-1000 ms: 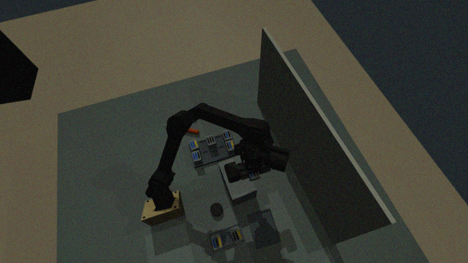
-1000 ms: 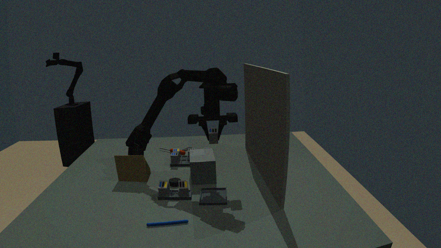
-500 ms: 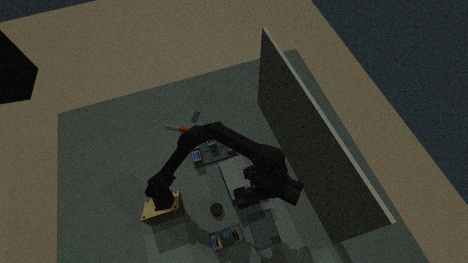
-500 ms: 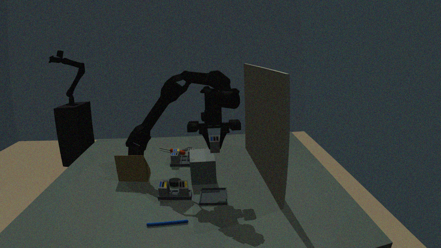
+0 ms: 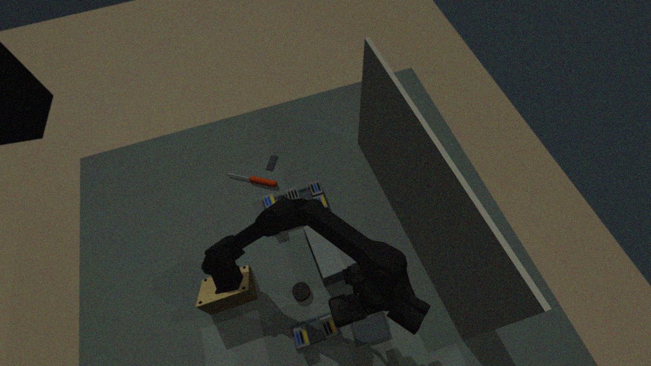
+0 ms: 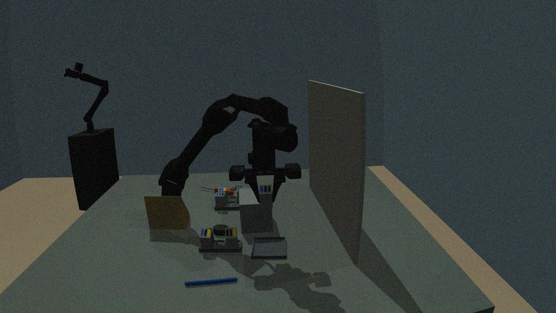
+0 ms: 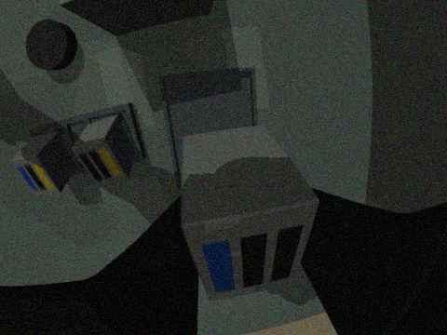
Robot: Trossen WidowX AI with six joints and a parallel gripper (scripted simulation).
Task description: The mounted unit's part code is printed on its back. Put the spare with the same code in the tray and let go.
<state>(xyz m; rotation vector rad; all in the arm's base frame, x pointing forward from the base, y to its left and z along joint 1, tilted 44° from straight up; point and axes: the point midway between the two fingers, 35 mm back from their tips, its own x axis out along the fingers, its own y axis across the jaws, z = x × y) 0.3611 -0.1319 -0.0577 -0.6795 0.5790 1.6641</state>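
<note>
Right now the dark flat tray is 140 mm below my gripper tip. Round my gripper tip: blue pen (220 mm to the right, 140 mm below, 120 mm behind); grey block (200 mm to the left, 100 mm below, 70 mm behind); rack (140 mm below, 140 mm behind, 10 mm to the right).
</note>
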